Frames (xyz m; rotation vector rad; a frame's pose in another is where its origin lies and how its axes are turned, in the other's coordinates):
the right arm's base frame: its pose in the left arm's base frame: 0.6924 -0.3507 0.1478 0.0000 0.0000 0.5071
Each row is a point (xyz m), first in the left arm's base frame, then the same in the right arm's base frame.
Working: the left arm's base frame: its pose in the right arm's base frame: -0.4350 0.6428 -0.1478 0.0000 0.0000 -0.5071

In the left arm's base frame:
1: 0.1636 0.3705 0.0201
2: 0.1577 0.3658 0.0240
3: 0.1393 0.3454 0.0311
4: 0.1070 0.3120 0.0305
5: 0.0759 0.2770 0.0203
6: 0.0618 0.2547 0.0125
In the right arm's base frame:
1: -0.1120 0.8873 -0.1277
2: -0.1194 0.8860 -0.1238
3: -0.1454 0.8771 -0.1167
4: -0.1899 0.8636 -0.1173
5: -0.2341 0.8481 -0.1275
6: -0.2572 0.8355 -0.1353

